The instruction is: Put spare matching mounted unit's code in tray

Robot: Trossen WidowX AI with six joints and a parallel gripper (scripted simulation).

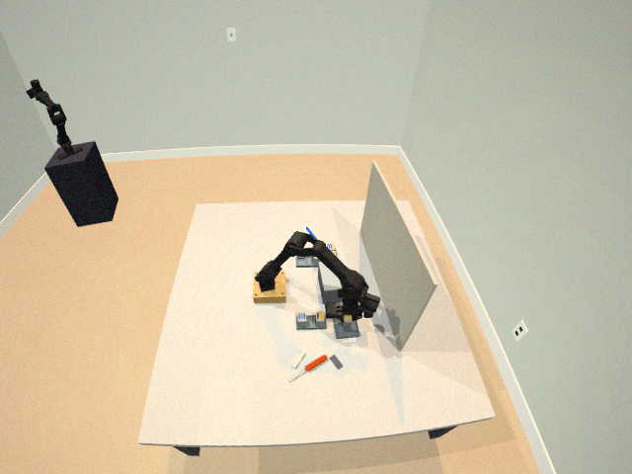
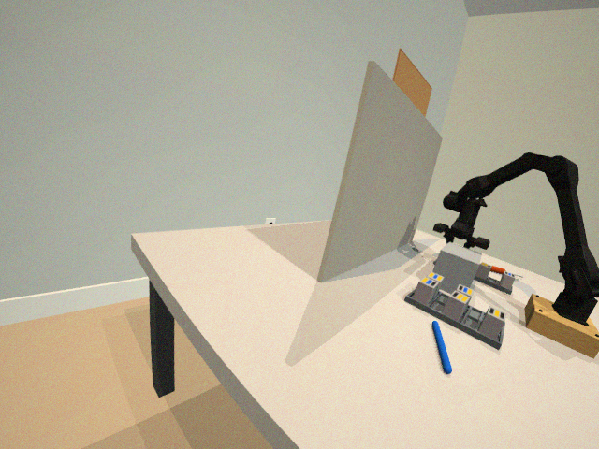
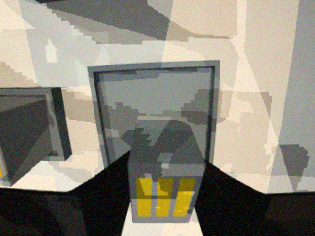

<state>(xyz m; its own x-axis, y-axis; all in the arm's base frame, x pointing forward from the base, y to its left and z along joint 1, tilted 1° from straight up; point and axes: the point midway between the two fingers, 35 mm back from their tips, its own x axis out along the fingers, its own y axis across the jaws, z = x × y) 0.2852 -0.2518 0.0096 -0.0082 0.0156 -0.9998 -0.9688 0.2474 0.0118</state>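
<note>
Right now my gripper tip is 20 mm above the flat grey tray. Also, from my gripper tip: tall grey panel 220 mm ahead, 200 mm above, 160 mm to the left; then rack 140 mm behind, 50 mm to the left, 20 mm below; then mounted unit 210 mm to the left, 20 mm above.
</note>
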